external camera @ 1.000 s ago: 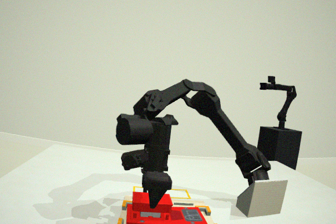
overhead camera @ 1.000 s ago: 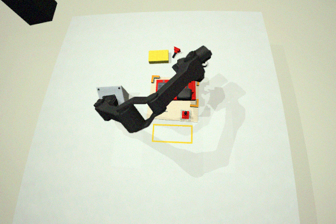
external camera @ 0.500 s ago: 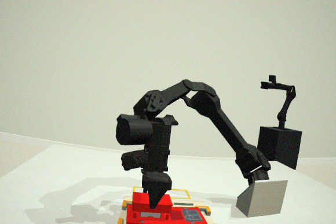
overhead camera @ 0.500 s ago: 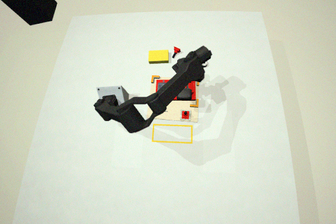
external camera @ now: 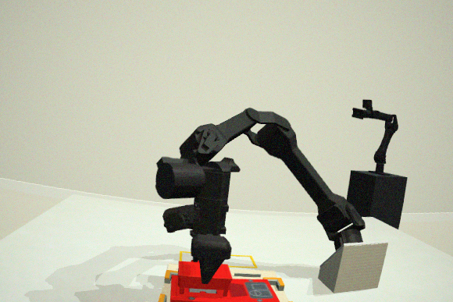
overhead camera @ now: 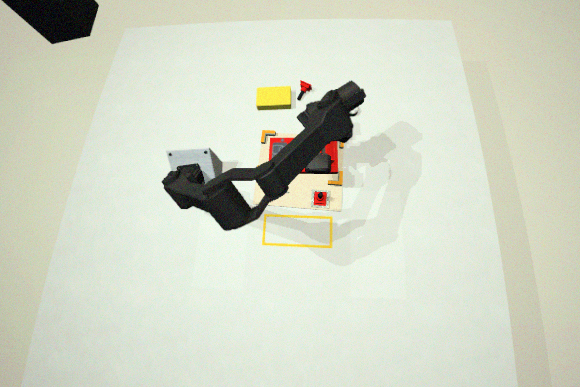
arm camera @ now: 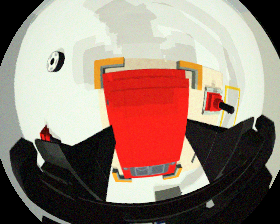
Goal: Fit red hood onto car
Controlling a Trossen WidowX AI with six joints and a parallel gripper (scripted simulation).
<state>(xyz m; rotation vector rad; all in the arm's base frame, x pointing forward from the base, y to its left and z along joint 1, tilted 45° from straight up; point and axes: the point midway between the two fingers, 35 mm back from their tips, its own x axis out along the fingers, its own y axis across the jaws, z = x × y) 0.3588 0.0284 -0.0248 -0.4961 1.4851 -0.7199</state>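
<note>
My gripper tip is right at the hood. The rest, counted from my gripper tip: grey engine block (3 cm below); then cream jig (5 cm behind, 4 cm below, 2 cm to the right); then white wheel (14 cm to the left, 13 cm ahead, 5 cm below).
</note>
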